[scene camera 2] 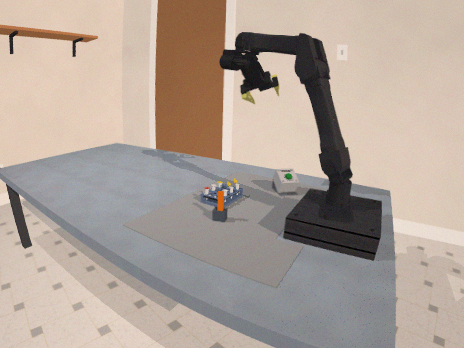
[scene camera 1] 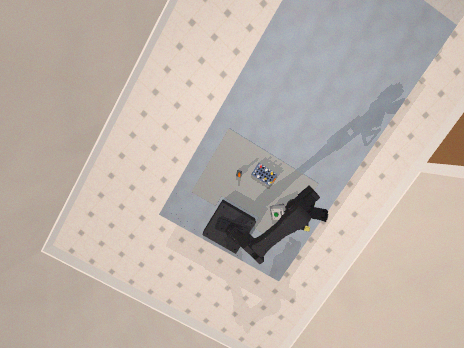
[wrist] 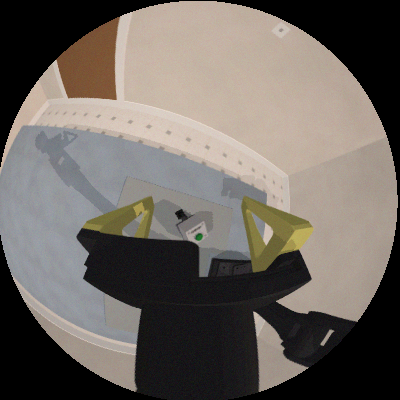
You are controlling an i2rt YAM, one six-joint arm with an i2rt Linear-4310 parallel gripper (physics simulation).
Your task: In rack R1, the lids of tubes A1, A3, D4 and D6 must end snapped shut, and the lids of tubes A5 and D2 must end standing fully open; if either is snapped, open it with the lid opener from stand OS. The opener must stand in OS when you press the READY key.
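Pixels of known places: gripper, fingertip midpoint: (scene camera 2: pixel 266 99) (wrist: pixel 197 200); arm's base at its link origin: (scene camera 2: pixel 337 205) (scene camera 1: pixel 232 228).
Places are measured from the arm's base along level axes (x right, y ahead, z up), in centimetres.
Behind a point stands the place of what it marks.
Observation:
A blue rack (scene camera 1: pixel 264 174) {x 6.0, y 37.3, z -3.3 cm} (scene camera 2: pixel 205 196) {x 1.0, y 41.1, z -4.1 cm} holds several tubes with white, yellow and red lids. Some yellow lids rise above the others; which tube is which and which lids are snapped is too small to tell. The orange lid opener (scene camera 1: pixel 239 175) {x -8.2, y 31.9, z 2.1 cm} (scene camera 2: pixel 220 200) {x -8.6, y 31.6, z -0.3 cm} stands upright in a small dark stand (scene camera 2: pixel 220 215) {x -9.5, y 31.2, z -4.4 cm} beside the rack. A grey box with a green button (scene camera 1: pixel 276 214) {x 21.2, y 18.1, z 0.8 cm} (scene camera 2: pixel 288 176) {x 20.6, y 17.9, z 0.4 cm} (wrist: pixel 199 237) {x 21.0, y 17.6, z 0.5 cm} stands near the arm's base. My gripper (scene camera 2: pixel 263 94) {x 27.0, y 29.0, z 27.2 cm} (wrist: pixel 197 200) {x 27.0, y 29.0, z 27.2 cm} is open and empty, high above the table and well away from rack and opener. The rack does not show in the wrist view.
The black arm base (scene camera 1: pixel 229 226) {x -3.6, y 5.0, z 11.3 cm} (scene camera 2: pixel 332 222) {x -11.0, y 1.1, z -0.2 cm} stands at the table's end, close to the grey mat (scene camera 1: pixel 210 172) {x -24.5, y 26.0, z -6.4 cm} (scene camera 2: pixel 200 240) {x -21.0, y 31.6, z -6.4 cm}. The rack and stand are on the mat. The blue table (scene camera 1: pixel 310 65) {x 6.4, y 104.6, z -6.6 cm} (scene camera 2: pixel 80 185) {x -7.3, y 95.6, z -6.6 cm} reaches far beyond the mat. A wall shelf (scene camera 2: pixel 50 33) hangs at the back left.

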